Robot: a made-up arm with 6 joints. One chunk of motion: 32 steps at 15 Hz.
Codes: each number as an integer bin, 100 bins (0 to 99) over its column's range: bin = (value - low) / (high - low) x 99, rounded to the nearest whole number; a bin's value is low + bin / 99 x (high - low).
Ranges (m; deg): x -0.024..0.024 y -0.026..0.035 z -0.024..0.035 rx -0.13..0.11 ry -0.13..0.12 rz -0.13..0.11
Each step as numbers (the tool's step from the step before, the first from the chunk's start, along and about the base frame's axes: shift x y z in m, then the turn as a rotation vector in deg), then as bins.
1 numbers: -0.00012 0.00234 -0.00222 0.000 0.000 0.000
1 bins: 49 46 37 54 51 54
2 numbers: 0.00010 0.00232 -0.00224 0.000 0.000 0.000
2 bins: 50 46 37 54 51 54
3 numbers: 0.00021 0.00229 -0.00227 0.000 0.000 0.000
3 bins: 50 46 36 54 51 54
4 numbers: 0.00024 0.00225 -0.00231 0.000 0.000 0.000
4 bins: 50 46 36 54 51 54
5 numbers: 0.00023 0.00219 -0.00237 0.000 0.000 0.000
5 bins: 50 46 36 54 51 54
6 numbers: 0.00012 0.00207 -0.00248 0.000 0.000 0.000
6 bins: 50 46 36 54 51 54
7 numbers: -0.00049 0.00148 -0.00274 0.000 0.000 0.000
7 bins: 48 45 36 54 51 54
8 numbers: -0.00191 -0.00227 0.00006 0.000 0.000 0.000
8 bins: 46 39 40 54 51 54
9 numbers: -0.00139 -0.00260 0.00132 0.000 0.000 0.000
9 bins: 47 38 42 54 51 54
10 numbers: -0.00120 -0.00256 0.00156 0.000 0.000 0.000
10 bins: 47 38 43 54 51 54
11 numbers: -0.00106 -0.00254 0.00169 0.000 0.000 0.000
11 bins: 47 38 43 54 51 54
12 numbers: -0.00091 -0.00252 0.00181 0.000 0.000 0.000
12 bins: 48 38 43 54 51 54
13 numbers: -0.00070 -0.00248 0.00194 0.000 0.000 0.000
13 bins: 48 38 44 54 51 54
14 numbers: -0.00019 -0.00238 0.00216 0.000 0.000 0.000
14 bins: 49 38 44 54 51 54
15 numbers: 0.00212 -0.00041 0.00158 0.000 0.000 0.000
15 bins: 54 42 43 54 51 54
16 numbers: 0.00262 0.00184 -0.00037 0.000 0.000 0.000
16 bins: 55 45 40 54 51 54
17 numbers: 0.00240 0.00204 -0.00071 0.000 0.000 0.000
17 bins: 54 46 39 54 51 54
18 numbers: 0.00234 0.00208 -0.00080 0.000 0.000 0.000
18 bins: 54 46 39 54 51 54
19 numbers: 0.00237 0.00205 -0.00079 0.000 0.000 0.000
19 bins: 54 46 39 54 51 54
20 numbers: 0.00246 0.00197 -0.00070 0.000 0.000 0.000
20 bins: 55 45 39 54 51 54
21 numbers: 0.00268 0.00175 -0.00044 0.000 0.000 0.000
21 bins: 55 45 40 54 51 54
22 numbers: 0.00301 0.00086 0.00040 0.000 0.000 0.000
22 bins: 56 44 41 54 51 54
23 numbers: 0.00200 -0.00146 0.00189 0.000 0.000 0.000
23 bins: 54 40 43 54 51 54
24 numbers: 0.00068 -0.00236 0.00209 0.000 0.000 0.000
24 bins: 51 38 44 54 51 54
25 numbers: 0.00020 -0.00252 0.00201 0.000 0.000 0.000
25 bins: 50 38 44 54 51 54
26 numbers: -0.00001 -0.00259 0.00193 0.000 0.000 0.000
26 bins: 49 38 44 54 51 54
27 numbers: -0.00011 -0.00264 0.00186 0.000 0.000 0.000
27 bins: 49 38 43 54 51 54
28 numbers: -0.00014 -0.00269 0.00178 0.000 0.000 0.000
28 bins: 49 38 43 54 51 54
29 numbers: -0.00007 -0.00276 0.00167 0.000 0.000 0.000
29 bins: 49 38 43 54 51 54
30 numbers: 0.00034 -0.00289 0.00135 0.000 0.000 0.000
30 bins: 50 38 43 54 51 54
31 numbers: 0.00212 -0.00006 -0.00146 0.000 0.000 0.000
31 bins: 54 42 38 54 51 54
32 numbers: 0.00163 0.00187 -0.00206 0.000 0.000 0.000
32 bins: 53 45 37 54 51 54
